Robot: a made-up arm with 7 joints.
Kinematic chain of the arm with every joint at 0, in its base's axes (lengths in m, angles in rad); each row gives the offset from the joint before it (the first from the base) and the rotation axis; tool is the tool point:
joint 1: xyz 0 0 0.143 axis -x
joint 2: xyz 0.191 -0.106 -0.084 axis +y
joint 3: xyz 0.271 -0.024 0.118 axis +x
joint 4: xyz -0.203 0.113 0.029 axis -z
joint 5: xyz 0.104 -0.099 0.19 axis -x
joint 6: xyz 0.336 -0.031 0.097 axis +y
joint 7: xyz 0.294 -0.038 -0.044 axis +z
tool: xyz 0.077 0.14 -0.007
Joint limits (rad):
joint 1: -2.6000..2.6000
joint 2: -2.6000..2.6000
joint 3: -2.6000..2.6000
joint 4: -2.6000..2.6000
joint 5: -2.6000..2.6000
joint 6: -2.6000..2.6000
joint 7: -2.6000..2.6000
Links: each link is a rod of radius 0.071 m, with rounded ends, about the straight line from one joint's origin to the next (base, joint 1, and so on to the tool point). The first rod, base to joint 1, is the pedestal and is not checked.
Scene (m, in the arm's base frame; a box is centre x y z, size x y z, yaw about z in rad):
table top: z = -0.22
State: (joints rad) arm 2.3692 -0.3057 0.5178 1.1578 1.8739 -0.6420 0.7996
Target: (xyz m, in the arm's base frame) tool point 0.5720 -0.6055 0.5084
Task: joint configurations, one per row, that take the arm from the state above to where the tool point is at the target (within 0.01 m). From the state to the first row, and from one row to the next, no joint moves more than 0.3 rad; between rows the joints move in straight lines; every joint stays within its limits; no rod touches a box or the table.
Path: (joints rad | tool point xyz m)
1: 2.1292 -0.1122 0.6312 1.1136 1.8773 -0.6030 0.6704 | 0.6360 0.1773 0.6869
2: 1.8892 0.0812 0.7447 1.0694 1.8806 -0.5639 0.5412 | 0.6490 -0.0966 0.7296
3: 1.6492 0.2747 0.8581 1.0252 1.8840 -0.5249 0.4120 | 0.6269 -0.3718 0.6678
4: 1.4092 0.4682 0.9716 0.9810 1.8874 -0.4858 0.2828 | 0.5720 -0.6055 0.5084

